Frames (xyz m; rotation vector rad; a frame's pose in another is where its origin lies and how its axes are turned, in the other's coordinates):
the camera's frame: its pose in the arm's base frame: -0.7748 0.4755 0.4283 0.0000 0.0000 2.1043
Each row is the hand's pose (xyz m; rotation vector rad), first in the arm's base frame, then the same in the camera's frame.
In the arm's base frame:
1: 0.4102 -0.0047 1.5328 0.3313 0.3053 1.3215
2: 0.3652 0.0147 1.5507 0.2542 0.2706 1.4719
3: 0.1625 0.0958 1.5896 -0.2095 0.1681 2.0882
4: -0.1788 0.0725 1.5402 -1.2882 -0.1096 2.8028
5: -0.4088 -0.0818 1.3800 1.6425 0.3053 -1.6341
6: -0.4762 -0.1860 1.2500 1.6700 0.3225 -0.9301
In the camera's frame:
1: -1.0161 -0.7761 1.1045 0.4079 -0.1296 -0.7506
2: -0.9765 -0.7472 1.1224 0.3341 -0.0802 -0.6111
3: -0.8036 -0.6139 1.1613 0.0349 0.2194 -0.0059
4: -0.6501 -0.3082 1.1119 -0.5094 0.7389 0.9133
5: -0.6660 -0.0317 0.9517 -1.0931 1.2914 1.6951
6: -0.7214 0.0793 0.8217 -1.4237 1.6584 2.0774

